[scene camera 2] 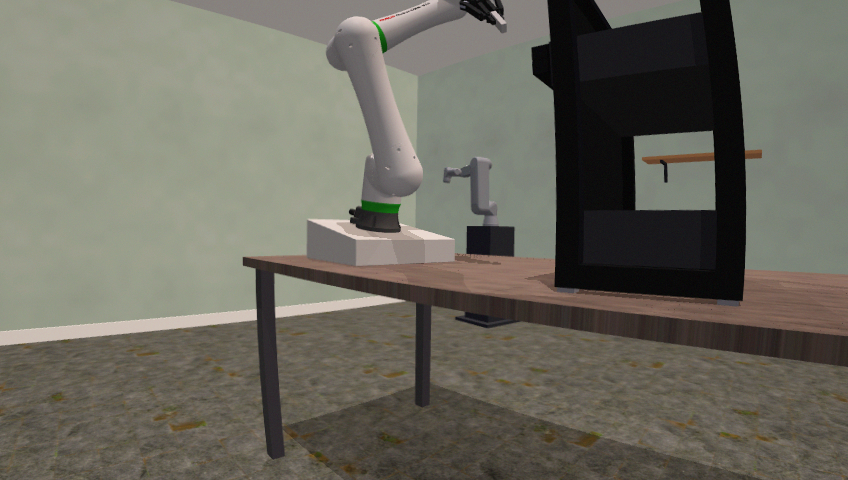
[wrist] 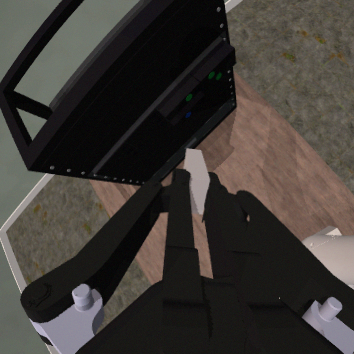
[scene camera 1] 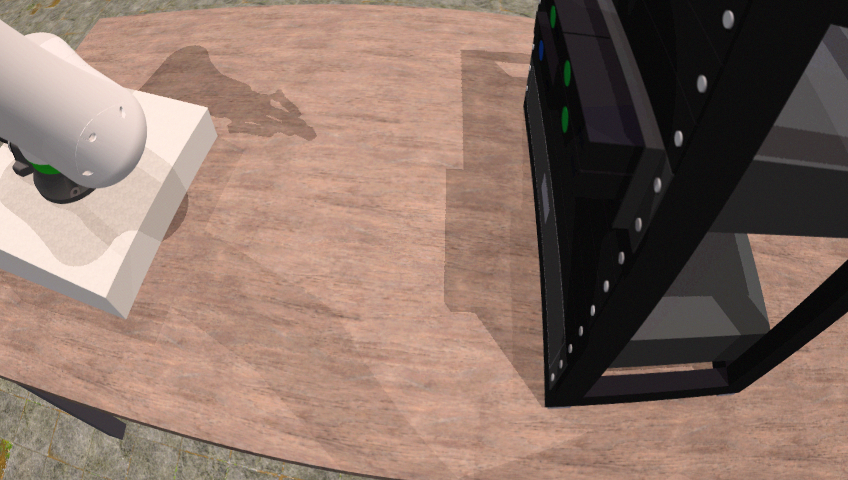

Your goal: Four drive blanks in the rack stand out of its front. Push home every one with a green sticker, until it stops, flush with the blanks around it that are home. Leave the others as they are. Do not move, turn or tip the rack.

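Note:
The black rack stands upright on the table. Dark blanks stand out of its front at upper height. Green stickers show on several faces, and a blue sticker shows near them. Dark faces and shade hide the seams, so I cannot tell how far each blank stands out. My gripper is shut and empty, its pale fingertips together. It hangs high in front of the rack, apart from it. It does not show in scene camera 1.
The arm stands on a white base block on the wooden table. Rack frame bars and side posts rise beside the blanks. A second, grey robot and a wall shelf are in the background.

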